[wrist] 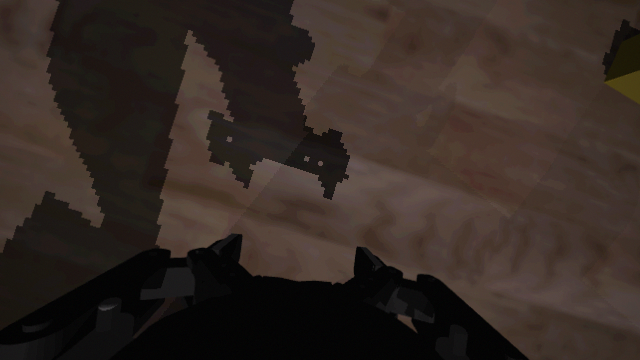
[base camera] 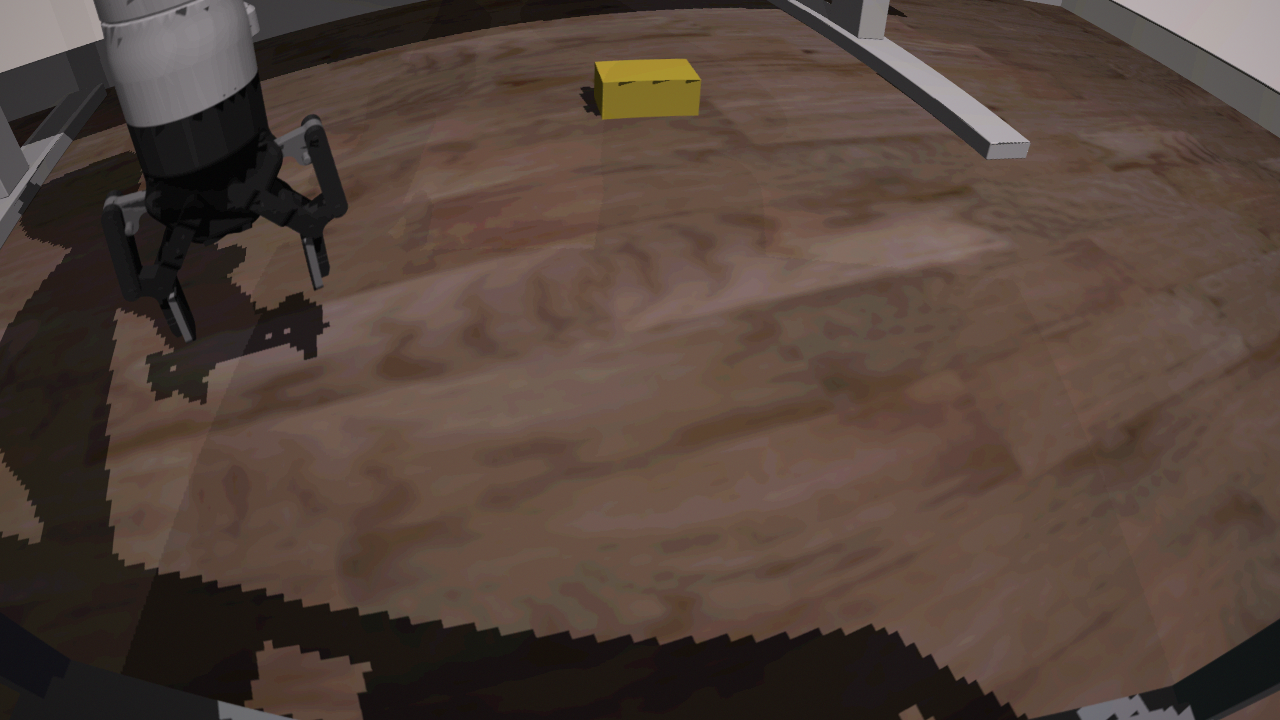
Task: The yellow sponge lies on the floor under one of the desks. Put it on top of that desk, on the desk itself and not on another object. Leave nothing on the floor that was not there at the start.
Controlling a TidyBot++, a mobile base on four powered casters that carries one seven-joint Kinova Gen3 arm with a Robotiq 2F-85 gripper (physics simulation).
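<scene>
The yellow sponge is a yellow block lying on the floor, near the top centre in the base camera view, with a corner of it at the upper right edge in the wrist view. My gripper is open and empty. It hangs above the floor at the left in the base camera view, left of the sponge and nearer the base, well apart from it. The desk's top does not show in either view.
A light grey desk foot with an upright leg lies right of the sponge. Another grey foot stands at the left edge, behind the gripper. White walls rise at the upper corners. Shadows of the arm fall on the wooden floor.
</scene>
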